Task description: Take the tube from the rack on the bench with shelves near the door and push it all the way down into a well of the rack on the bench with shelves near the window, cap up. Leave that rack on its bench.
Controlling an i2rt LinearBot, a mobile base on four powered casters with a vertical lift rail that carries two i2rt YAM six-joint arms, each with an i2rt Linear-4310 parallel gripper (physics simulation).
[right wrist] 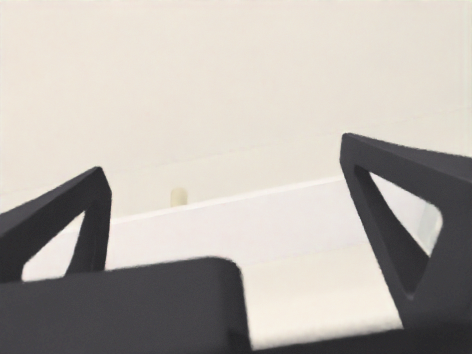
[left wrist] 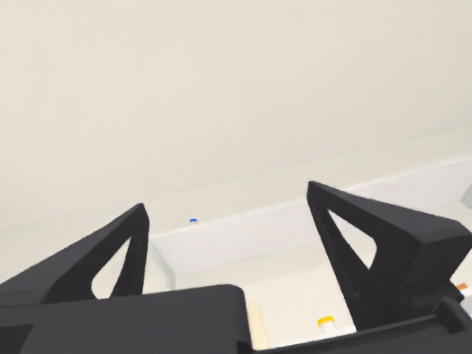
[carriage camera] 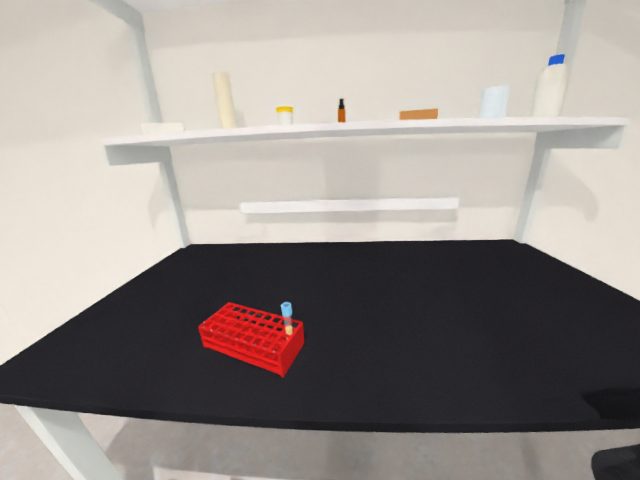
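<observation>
A tube with a light blue cap (carriage camera: 286,309) stands upright, cap up, in the right end of a red rack (carriage camera: 293,351) on the black bench top (carriage camera: 392,330). The rack stands left of the middle of the bench, turned a little, in the carriage view. My left gripper (left wrist: 227,200) is open and empty, tilted up toward the shelf and wall. My right gripper (right wrist: 224,163) is open and empty, tilted up in the same way. Both are away from the rack and the tube. A second rack does not show in these views.
A white shelf (carriage camera: 361,127) spans above the bench, bearing a tall beige cylinder (carriage camera: 223,100), a yellow-lidded jar (carriage camera: 284,115), a small brown bottle (carriage camera: 341,112), an orange-brown box (carriage camera: 418,114) and a blue-capped bottle (carriage camera: 549,91). A white rail (carriage camera: 351,205) runs along the back wall.
</observation>
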